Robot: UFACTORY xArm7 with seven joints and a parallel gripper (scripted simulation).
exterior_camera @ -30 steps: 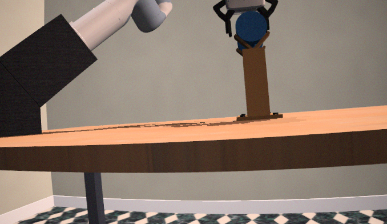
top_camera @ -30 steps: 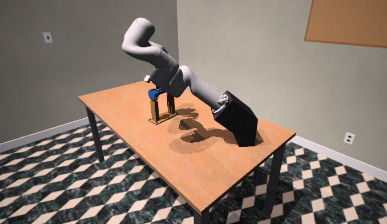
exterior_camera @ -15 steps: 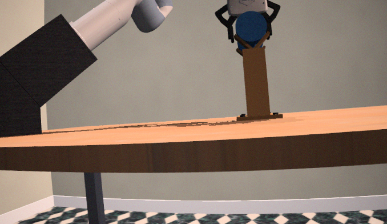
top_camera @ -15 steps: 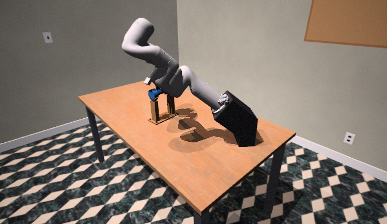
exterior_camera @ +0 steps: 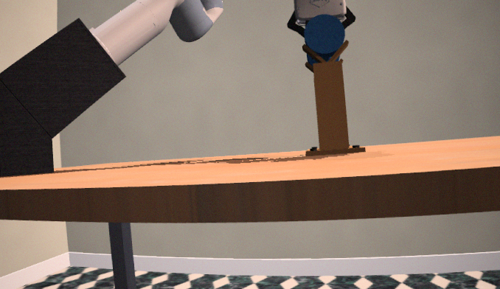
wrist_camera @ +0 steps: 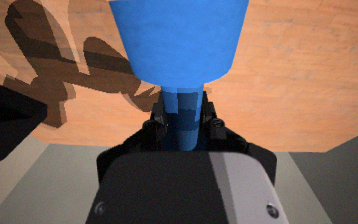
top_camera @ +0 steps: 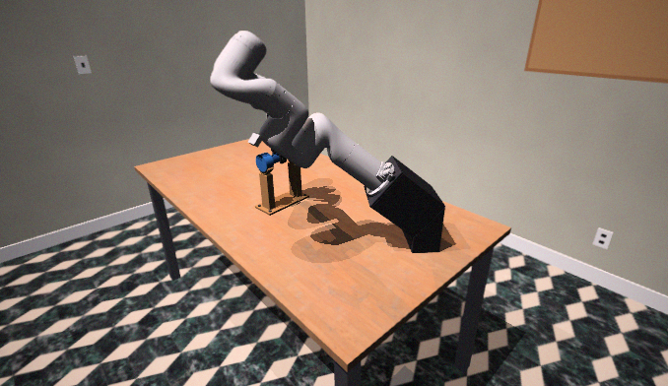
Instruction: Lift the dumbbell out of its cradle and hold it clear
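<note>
Right now the blue dumbbell is right at my hand.
</note>
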